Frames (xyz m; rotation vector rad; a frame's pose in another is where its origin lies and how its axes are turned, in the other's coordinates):
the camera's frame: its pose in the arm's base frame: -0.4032 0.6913 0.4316 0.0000 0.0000 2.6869
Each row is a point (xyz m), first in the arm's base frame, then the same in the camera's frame.
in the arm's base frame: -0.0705 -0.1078 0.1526
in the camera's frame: -0.6499 0.5718 -0.2790
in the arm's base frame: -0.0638 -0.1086 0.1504
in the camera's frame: -0.6562 0.5696 -0.2812
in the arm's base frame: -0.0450 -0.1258 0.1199
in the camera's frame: -0.6807 0.5768 -0.3117
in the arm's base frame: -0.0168 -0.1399 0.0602
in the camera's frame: -0.7122 0.5770 -0.3714
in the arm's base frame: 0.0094 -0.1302 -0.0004
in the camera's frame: -0.7315 0.5568 -0.4320
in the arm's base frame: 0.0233 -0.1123 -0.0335
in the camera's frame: -0.7361 0.5346 -0.4651
